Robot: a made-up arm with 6 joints. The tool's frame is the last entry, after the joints.
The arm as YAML. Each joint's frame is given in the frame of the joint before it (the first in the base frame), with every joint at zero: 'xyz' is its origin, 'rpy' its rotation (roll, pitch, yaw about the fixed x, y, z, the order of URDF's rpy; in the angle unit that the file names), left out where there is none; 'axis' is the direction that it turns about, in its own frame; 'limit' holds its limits. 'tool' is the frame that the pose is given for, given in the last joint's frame.
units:
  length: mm
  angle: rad
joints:
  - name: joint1
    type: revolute
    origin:
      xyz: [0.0, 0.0, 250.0]
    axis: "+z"
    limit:
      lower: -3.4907
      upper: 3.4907
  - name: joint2
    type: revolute
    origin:
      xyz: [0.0, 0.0, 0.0]
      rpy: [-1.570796, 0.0, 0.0]
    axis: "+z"
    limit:
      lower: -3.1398
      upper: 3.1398
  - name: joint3
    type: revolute
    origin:
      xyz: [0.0, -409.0, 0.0]
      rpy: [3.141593, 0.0, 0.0]
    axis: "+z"
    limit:
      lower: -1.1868
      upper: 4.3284
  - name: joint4
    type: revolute
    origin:
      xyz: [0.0, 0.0, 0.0]
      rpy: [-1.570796, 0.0, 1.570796]
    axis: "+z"
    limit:
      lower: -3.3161
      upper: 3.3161
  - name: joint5
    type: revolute
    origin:
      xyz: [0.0, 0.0, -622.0]
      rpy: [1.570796, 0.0, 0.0]
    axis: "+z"
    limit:
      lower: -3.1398
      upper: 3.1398
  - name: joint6
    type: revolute
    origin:
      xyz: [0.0, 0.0, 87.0]
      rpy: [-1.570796, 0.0, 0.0]
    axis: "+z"
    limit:
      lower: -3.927
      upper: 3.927
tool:
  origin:
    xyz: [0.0, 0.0, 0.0]
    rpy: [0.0, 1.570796, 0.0]
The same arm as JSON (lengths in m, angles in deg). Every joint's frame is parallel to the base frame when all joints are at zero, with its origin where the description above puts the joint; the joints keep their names.
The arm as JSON. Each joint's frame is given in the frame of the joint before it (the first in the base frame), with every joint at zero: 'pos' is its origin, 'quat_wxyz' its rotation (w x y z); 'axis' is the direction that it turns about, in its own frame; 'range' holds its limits. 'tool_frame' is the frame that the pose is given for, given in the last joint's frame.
{
  "length_unit": "m",
  "angle_unit": "deg",
  "joints": [
    {
      "joint": "joint1",
      "pos": [
        0.0,
        0.0,
        0.25
      ],
      "quat_wxyz": [
        1.0,
        0.0,
        0.0,
        0.0
      ],
      "axis": "+z",
      "range": [
        -200.0,
        200.0
      ]
    },
    {
      "joint": "joint2",
      "pos": [
        0.0,
        0.0,
        0.0
      ],
      "quat_wxyz": [
        1.0,
        0.0,
        0.0,
        0.0
      ],
      "axis": "+y",
      "range": [
        -179.9,
        179.9
      ]
    },
    {
      "joint": "joint3",
      "pos": [
        0.0,
        0.0,
        0.409
      ],
      "quat_wxyz": [
        1.0,
        0.0,
        0.0,
        0.0
      ],
      "axis": "-y",
      "range": [
        -68.0,
        248.0
      ]
    },
    {
      "joint": "joint4",
      "pos": [
        0.0,
        0.0,
        0.0
      ],
      "quat_wxyz": [
        1.0,
        0.0,
        0.0,
        0.0
      ],
      "axis": "-x",
      "range": [
        -190.0,
        190.0
      ]
    },
    {
      "joint": "joint5",
      "pos": [
        0.622,
        0.0,
        0.0
      ],
      "quat_wxyz": [
        1.0,
        0.0,
        0.0,
        0.0
      ],
      "axis": "-y",
      "range": [
        -179.9,
        179.9
      ]
    },
    {
      "joint": "joint6",
      "pos": [
        0.0,
        -0.087,
        0.0
      ],
      "quat_wxyz": [
        1.0,
        0.0,
        0.0,
        0.0
      ],
      "axis": "-x",
      "range": [
        -225.0,
        225.0
      ]
    }
  ],
  "tool_frame": {
    "pos": [
      0.0,
      0.0,
      0.0
    ],
    "quat_wxyz": [
      1.0,
      0.0,
      0.0,
      0.0
    ]
  }
}

